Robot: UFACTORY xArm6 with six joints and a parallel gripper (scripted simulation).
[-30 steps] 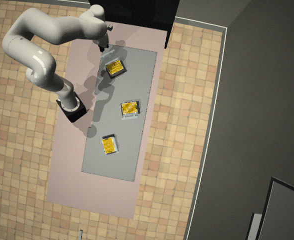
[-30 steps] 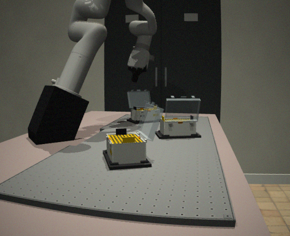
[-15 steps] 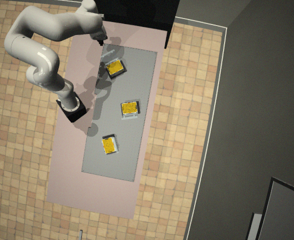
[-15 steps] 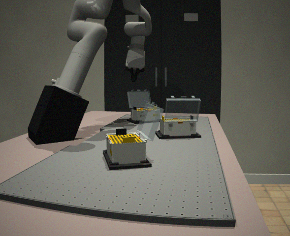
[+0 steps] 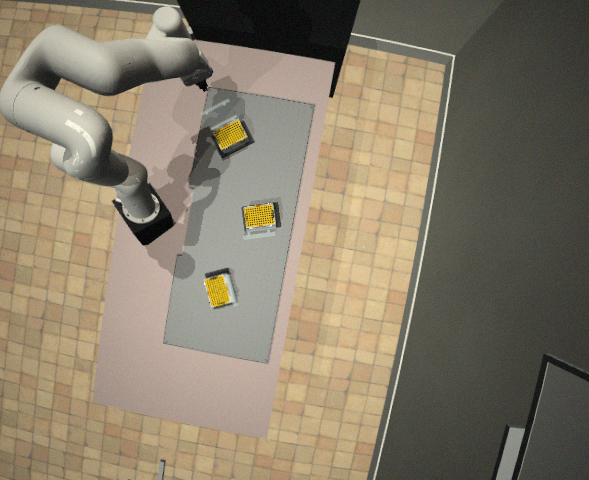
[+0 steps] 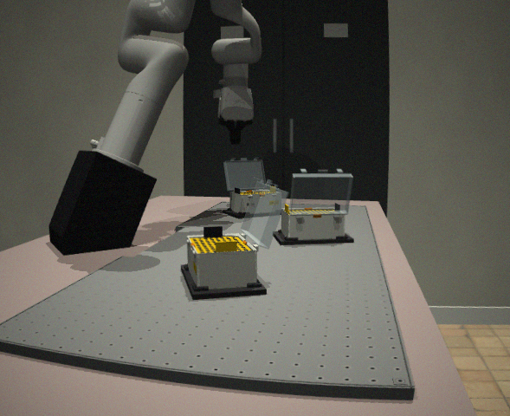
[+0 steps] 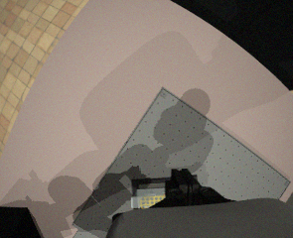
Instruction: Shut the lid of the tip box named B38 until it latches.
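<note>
The lid is 60 mm ahead of my hand, 50 mm to the right of it and 110 mm below it.
</note>
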